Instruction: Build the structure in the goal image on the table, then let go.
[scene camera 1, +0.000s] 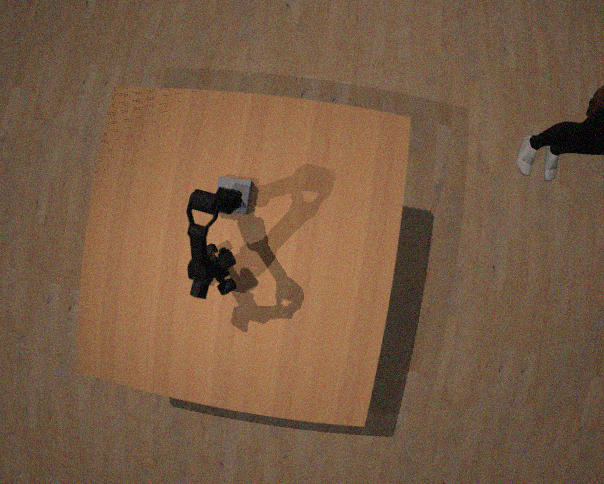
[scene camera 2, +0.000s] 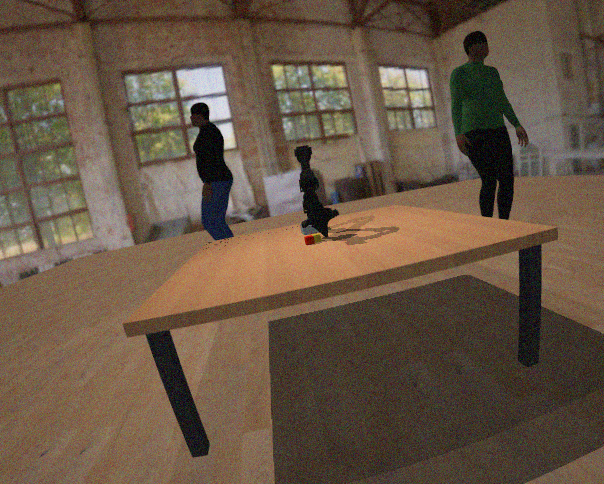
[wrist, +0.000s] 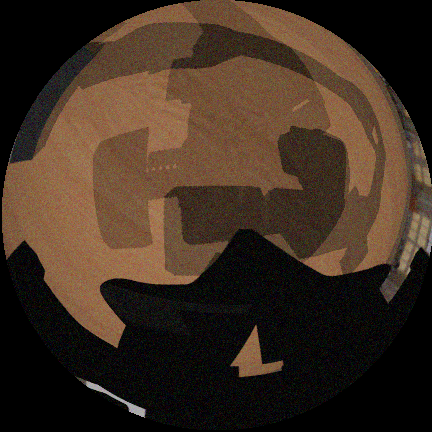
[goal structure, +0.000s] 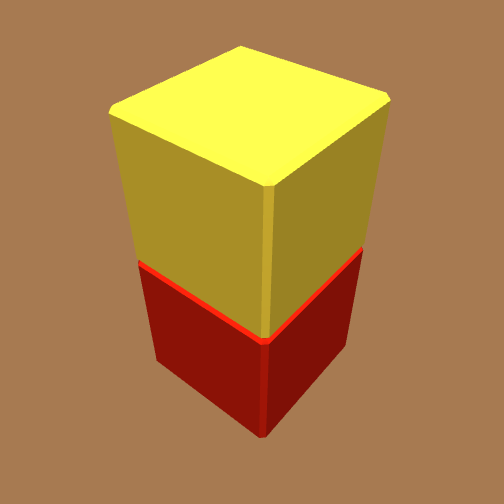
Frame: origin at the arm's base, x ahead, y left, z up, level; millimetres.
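Where they show: gripper, fingertip midpoint: (scene camera 1: 226, 269) (scene camera 2: 326, 237) (wrist: 243, 235); arm's base, origin of the base link: (scene camera 1: 232, 199).
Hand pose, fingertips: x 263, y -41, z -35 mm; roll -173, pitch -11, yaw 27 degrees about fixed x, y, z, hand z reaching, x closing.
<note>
Things, the pixels of their centre, and the offset from my fingertips. Level surfaces: height alone.
- small red block, body centre: (scene camera 2: 309, 240) dx +18, dy -87, dz +8 mm
- yellow block, body centre: (scene camera 2: 316, 238) dx +10, dy -52, dz +8 mm
- wooden table, its level: dz -8 mm
In the side scene view a small red block (scene camera 2: 309, 239) and a yellow block (scene camera 2: 317, 237) sit close together on the wooden table (scene camera 2: 396, 250) (scene camera 1: 329, 346), right by the foot of the black arm. My gripper (scene camera 2: 323, 232) (scene camera 1: 225, 278) (wrist: 241, 238) points down beside them. In the wrist view its two dark fingers meet in a point with nothing between them, and only bare table and shadows show there. The blocks are hidden under the arm in the overhead view.
The arm stands on a grey base plate (scene camera 1: 239, 184) near the table's middle. A person in a green sweater (scene camera 2: 480, 96) and a person in black with blue jeans (scene camera 2: 211, 163) are on the floor behind the table. A shoe (scene camera 1: 526, 155) shows at the overhead view's right edge.
</note>
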